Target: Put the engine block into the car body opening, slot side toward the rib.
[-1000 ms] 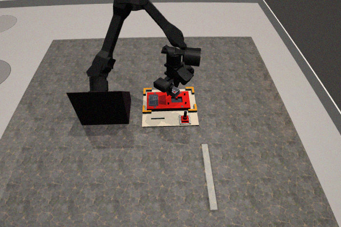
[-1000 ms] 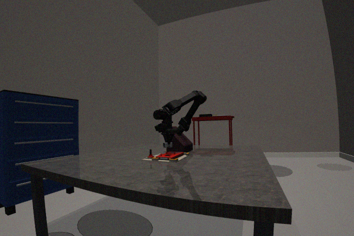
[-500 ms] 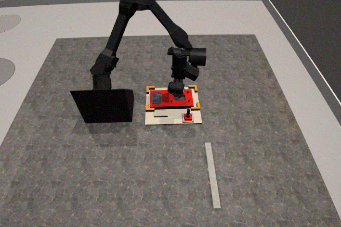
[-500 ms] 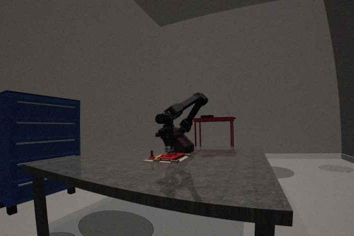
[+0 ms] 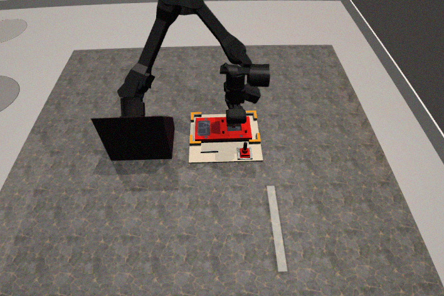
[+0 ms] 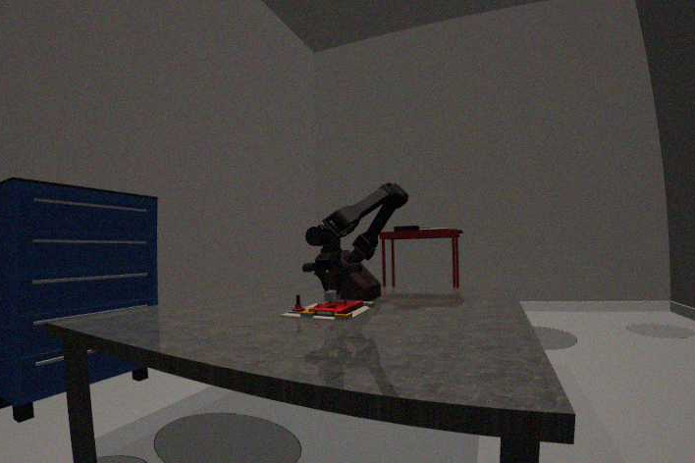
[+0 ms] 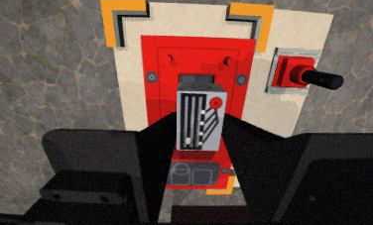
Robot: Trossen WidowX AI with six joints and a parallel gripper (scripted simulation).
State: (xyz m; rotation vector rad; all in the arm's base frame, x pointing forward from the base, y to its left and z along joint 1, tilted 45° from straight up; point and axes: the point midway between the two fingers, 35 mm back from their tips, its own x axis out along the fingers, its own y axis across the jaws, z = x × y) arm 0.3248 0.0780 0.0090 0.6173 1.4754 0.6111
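Right now my gripper tip is 1 cm above the engine block.
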